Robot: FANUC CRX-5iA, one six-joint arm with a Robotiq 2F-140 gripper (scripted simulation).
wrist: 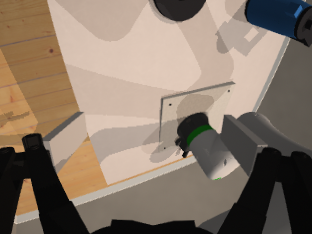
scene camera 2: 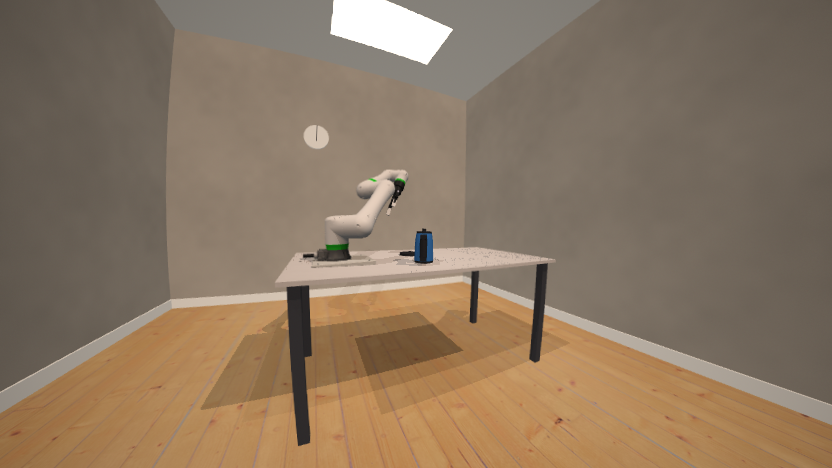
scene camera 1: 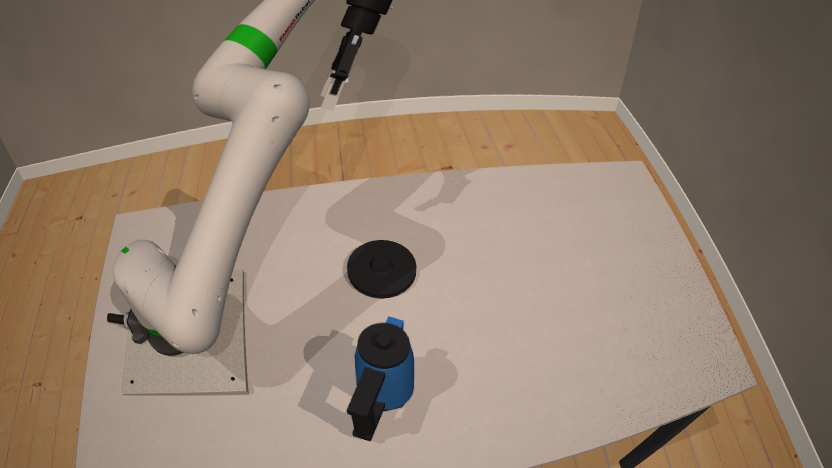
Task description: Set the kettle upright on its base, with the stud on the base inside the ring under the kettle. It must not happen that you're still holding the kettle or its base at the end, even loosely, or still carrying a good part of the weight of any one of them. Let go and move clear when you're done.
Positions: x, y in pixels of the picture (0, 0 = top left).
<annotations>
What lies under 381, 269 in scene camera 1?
A round black base.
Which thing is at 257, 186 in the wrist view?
My gripper.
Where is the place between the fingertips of my gripper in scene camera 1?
326, 102
</annotations>
